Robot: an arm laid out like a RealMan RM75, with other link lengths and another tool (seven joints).
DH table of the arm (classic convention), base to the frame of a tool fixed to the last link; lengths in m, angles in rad. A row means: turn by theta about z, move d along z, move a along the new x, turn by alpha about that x. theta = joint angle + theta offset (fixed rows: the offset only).
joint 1: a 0  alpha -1.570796  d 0.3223  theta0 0
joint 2: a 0  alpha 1.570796  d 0  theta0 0
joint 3: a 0  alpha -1.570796  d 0.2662  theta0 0
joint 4: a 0  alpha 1.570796  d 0  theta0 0
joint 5: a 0  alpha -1.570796  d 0.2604  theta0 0
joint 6: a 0  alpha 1.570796  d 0  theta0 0
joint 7: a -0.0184  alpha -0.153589  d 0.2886  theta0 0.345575
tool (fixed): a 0  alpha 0  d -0.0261  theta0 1.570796
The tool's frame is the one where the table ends.
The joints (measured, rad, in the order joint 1, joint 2, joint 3, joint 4, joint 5, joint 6, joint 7), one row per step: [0.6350, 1.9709, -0.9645, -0.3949, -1.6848, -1.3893, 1.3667]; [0.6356, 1.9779, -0.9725, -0.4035, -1.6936, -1.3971, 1.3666]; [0.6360, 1.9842, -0.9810, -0.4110, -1.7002, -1.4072, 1.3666]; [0.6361, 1.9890, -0.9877, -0.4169, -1.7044, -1.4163, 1.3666]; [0.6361, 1.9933, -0.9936, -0.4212, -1.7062, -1.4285, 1.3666]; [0.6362, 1.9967, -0.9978, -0.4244, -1.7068, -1.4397, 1.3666]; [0.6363, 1.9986, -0.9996, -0.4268, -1.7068, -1.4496, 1.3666]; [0.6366, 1.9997, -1.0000, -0.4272, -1.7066, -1.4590, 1.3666]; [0.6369, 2.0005, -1.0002, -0.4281, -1.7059, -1.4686, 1.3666]
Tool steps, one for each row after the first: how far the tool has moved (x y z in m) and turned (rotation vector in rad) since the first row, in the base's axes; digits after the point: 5 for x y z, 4 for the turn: [-0.00364, -0.00403, -0.00462, -0.0148, -0.0039, 0.0159]; [-0.00748, -0.00845, -0.00884, -0.0306, -0.0052, 0.0319]; [-0.01068, -0.01210, -0.01189, -0.0430, -0.0050, 0.0446]; [-0.01429, -0.01613, -0.01442, -0.0563, -0.0005, 0.0571]; [-0.01753, -0.01950, -0.01619, -0.0671, 0.0048, 0.0673]; [-0.02009, -0.02189, -0.01683, -0.0746, 0.0101, 0.0752]; [-0.02213, -0.02402, -0.01715, -0.0813, 0.0160, 0.0809]; [-0.02427, -0.02595, -0.01711, -0.0872, 0.0221, 0.0870]
